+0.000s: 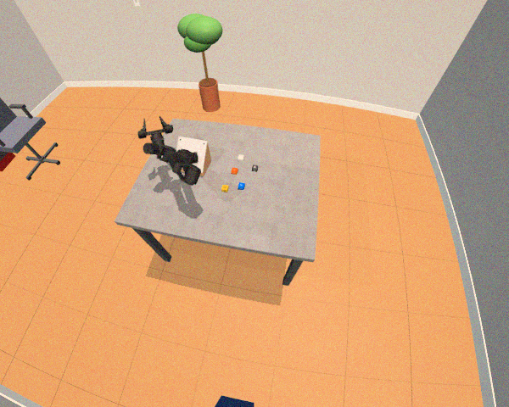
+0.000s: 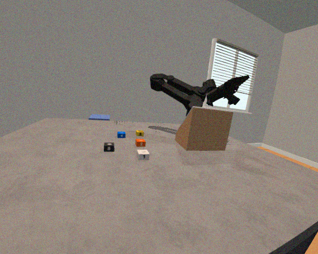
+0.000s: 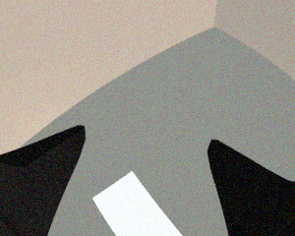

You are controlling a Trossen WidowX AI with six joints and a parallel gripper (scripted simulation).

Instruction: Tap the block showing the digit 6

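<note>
The yellow block lies 400 mm ahead of my gripper tip, 220 mm to the right of it and 320 mm below it. From my gripper tip the other things lie so: white block 470 mm ahead, 20 mm to the left, 320 mm below; orange block 440 mm ahead, 90 mm to the right, 320 mm below; blue block 500 mm ahead, 200 mm to the right, 320 mm below.
</note>
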